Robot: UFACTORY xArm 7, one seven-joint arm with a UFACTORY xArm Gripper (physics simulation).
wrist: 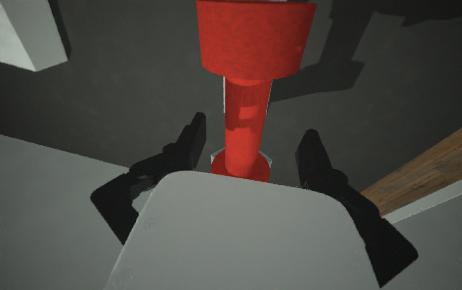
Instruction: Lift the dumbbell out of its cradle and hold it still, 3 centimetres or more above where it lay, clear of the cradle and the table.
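Frame: origin at the arm's base, x ahead, y right, z down, level; millimetres.
Where they show: gripper, fingertip midpoint: (252, 133).
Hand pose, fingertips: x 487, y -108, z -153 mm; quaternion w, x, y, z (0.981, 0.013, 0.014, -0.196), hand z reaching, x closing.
Observation:
Each offset is from my fingertips to the centre of the thing. "spot": to the spot under its first point. Level surfaces: height alone.
A red dumbbell @(dx -5, dy +9, dz +18 mm) (243, 120) runs up and down the wrist view, with its larger end near the top edge and its smaller end low, partly hidden behind my gripper's pale housing. Thin pale edges of the cradle @(spot: dx -36, dy -15, dz +11 mm) (224, 95) show beside the handle and around the smaller end; the rest of the cradle is hidden under the dumbbell. My gripper (252, 133) is open. One black finger stands left of the handle and the other right of it, with gaps on both sides; the gap on the right is wider.
A pale block-like object (37, 37) is at the top left. A dark surface @(dz +235 mm) (120, 95) lies around the dumbbell. A wooden strip (420, 170) with a pale edge is at the right. Arm shadows fall at the upper right.

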